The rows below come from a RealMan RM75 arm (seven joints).
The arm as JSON. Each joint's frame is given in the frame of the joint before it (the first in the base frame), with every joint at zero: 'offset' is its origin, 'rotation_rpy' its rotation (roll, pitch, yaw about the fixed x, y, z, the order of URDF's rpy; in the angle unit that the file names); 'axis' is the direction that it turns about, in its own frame. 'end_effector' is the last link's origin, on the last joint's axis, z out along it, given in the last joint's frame.
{
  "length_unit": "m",
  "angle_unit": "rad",
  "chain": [
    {
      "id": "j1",
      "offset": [
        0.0,
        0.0,
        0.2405
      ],
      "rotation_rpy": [
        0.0,
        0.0,
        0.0
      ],
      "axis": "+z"
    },
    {
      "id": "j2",
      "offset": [
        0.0,
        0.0,
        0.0
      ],
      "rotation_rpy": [
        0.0,
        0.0,
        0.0
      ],
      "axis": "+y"
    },
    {
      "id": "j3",
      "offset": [
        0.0,
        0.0,
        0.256
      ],
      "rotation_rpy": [
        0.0,
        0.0,
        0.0
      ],
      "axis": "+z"
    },
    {
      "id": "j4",
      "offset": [
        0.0,
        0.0,
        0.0
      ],
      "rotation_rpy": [
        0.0,
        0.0,
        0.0
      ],
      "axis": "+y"
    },
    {
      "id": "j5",
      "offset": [
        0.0,
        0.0,
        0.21
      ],
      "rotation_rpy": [
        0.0,
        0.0,
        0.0
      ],
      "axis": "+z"
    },
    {
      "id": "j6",
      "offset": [
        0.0,
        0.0,
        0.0
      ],
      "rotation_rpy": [
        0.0,
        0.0,
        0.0
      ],
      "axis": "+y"
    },
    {
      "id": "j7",
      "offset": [
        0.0,
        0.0,
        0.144
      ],
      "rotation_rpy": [
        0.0,
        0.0,
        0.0
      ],
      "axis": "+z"
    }
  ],
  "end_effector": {
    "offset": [
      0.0,
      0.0,
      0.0
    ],
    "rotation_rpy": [
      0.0,
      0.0,
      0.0
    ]
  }
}
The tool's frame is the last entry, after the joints.
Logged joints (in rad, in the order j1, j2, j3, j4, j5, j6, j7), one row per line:
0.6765, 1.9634, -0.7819, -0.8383, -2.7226, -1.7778, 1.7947
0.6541, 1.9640, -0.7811, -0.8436, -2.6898, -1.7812, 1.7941
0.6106, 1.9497, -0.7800, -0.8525, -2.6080, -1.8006, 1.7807
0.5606, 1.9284, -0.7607, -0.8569, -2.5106, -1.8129, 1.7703
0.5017, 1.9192, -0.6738, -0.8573, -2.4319, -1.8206, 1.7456
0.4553, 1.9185, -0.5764, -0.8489, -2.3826, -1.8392, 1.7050
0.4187, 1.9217, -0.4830, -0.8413, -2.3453, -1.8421, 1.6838
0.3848, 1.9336, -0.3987, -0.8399, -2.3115, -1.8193, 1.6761
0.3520, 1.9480, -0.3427, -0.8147, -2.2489, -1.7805, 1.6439
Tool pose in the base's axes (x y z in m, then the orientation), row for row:
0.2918, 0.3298, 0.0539, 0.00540, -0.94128, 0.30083, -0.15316
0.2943, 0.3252, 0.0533, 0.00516, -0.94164, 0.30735, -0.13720
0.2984, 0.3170, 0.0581, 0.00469, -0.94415, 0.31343, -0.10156
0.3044, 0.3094, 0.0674, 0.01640, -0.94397, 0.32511, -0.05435
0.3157, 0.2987, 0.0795, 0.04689, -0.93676, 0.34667, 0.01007
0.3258, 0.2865, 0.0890, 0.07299, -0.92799, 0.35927, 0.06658
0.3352, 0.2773, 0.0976, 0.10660, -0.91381, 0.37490, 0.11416
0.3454, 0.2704, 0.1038, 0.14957, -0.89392, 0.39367, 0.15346
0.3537, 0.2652, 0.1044, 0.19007, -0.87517, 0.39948, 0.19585
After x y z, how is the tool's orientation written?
As a quaternion, w x y z.
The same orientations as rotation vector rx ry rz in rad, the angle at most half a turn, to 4 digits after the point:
-2.9470, 0.9419, -0.4795
-2.9486, 0.9624, -0.4296
-2.9573, 0.9817, -0.3181
-2.9350, 1.0108, -0.1690
-2.8582, 1.0577, 0.0307
-2.7872, 1.0791, 0.2000
-2.6910, 1.1040, 0.3362
-2.5688, 1.1313, 0.4410
-2.4596, 1.1227, 0.5504

